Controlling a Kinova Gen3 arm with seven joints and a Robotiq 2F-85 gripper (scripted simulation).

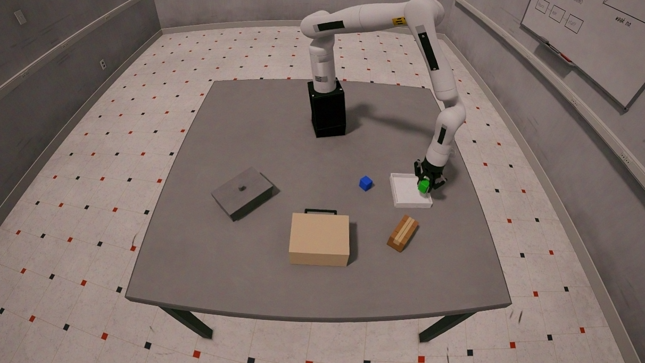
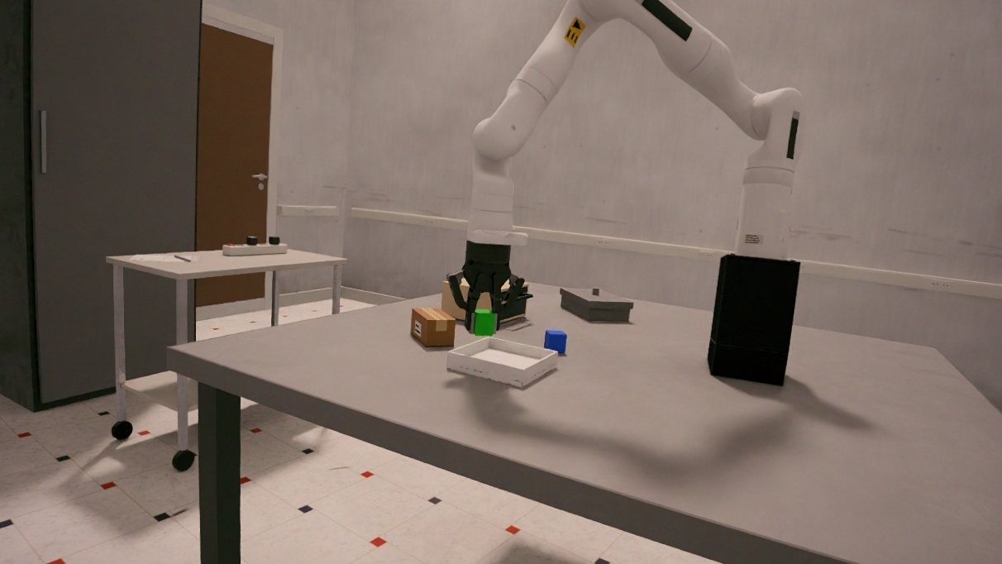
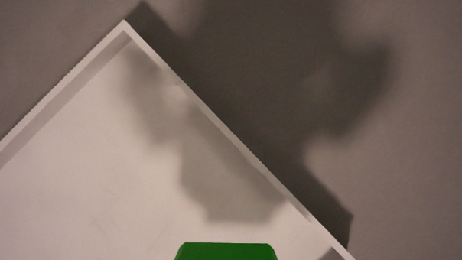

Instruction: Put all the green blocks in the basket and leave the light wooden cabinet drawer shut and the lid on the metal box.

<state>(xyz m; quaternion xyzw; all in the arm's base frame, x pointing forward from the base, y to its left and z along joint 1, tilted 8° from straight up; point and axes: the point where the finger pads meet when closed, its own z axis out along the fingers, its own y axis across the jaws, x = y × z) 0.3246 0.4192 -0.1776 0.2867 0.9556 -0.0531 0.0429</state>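
The white basket lies 7 cm below my hand, 4 cm to the right of it and 2 cm behind it. The rest, counted from my hand: light wooden cabinet: 33 cm to the right, 27 cm ahead, 4 cm below; brown cardboard box: 18 cm ahead, 6 cm to the right, 4 cm below; drawer: 33 cm to the right, 25 cm ahead, 4 cm below.
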